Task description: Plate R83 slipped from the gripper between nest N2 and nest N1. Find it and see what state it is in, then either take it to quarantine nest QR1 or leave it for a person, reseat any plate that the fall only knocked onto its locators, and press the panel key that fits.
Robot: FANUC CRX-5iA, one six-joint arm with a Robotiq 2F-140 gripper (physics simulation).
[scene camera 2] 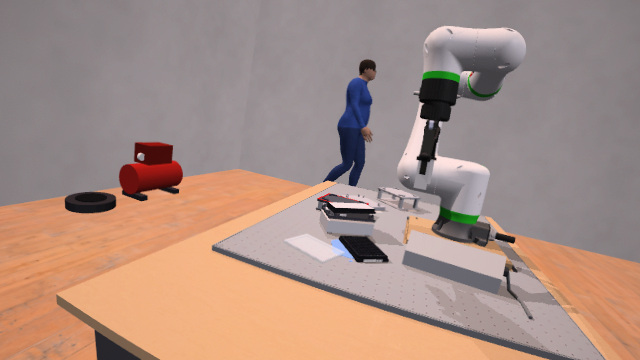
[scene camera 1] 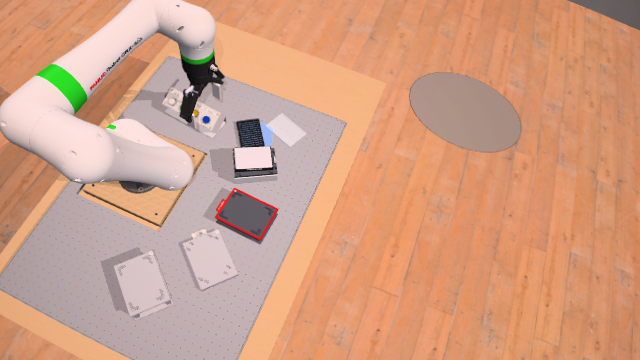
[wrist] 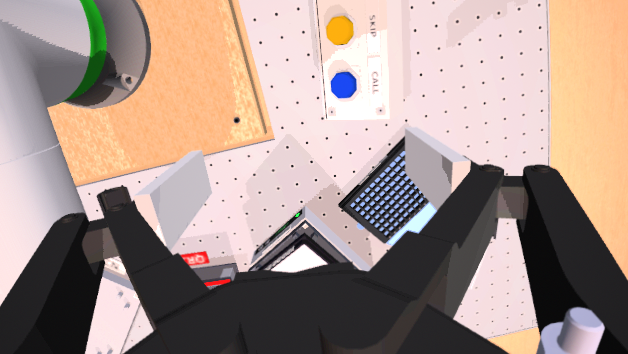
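Seen in the pictures: gripper, fingertip midpoint: (scene camera 2: 422, 185) (scene camera 1: 204, 111) (wrist: 305, 161); arm's base, link origin: (scene camera 2: 453, 234) (wrist: 86, 40).
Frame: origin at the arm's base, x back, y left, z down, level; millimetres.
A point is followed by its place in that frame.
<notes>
A dark well plate (scene camera 1: 250, 133) {x -205, y 350, z 1 mm} (scene camera 2: 363, 249) {x -194, y 373, z 1 mm} (wrist: 387, 195) {x -205, y 337, z 1 mm} lies on the perforated board, wells showing. A bluish patch (scene camera 1: 267, 133) {x -249, y 393, z 14 mm} (scene camera 2: 342, 248) {x -247, y 379, z 15 mm} (wrist: 415, 225) {x -258, y 380, z 14 mm} spreads beside it, and a clear lid (scene camera 1: 287, 129) {x -301, y 446, z 7 mm} (scene camera 2: 311, 248) {x -294, y 460, z 7 mm} lies apart. A white-topped plate (scene camera 1: 253, 158) {x -300, y 238, z -62 mm} (scene camera 2: 351, 206) {x -290, y 255, z -64 mm} (wrist: 302, 257) {x -245, y 227, z -69 mm} rests on a raised nest and looks slightly tilted. Red-rimmed QR1 (scene camera 1: 246, 214) {x -389, y 72, z -26 mm} bears no plate. The key panel (scene camera 1: 215, 122) {x -99, y 289, z -50 mm} (scene camera 2: 455, 260) {x 17, y 336, z -33 mm} (wrist: 357, 105) {x -86, y 292, z -53 mm} has blue CALL (scene camera 1: 206, 119) {x -69, y 278, z -55 mm} (wrist: 343, 85) {x -66, y 278, z -56 mm} and yellow SKIP (wrist: 340, 30) {x -17, y 277, z -56 mm} keys. My gripper (scene camera 1: 202, 106) {x -108, y 240, z -171 mm} (wrist: 305, 161) {x -108, y 240, z -171 mm} is open and empty, above the panel area.
Two pale nests (scene camera 1: 209, 260) {x -380, y -110, z -1 mm} (scene camera 1: 143, 283) {x -278, y -283, z -43 mm} stand beyond QR1, without plates. A person in blue (scene camera 2: 357, 110) is behind the table, near the arm in the picture. A red compressor (scene camera 2: 150, 175) and a black tyre (scene camera 2: 90, 202) are on the floor.
</notes>
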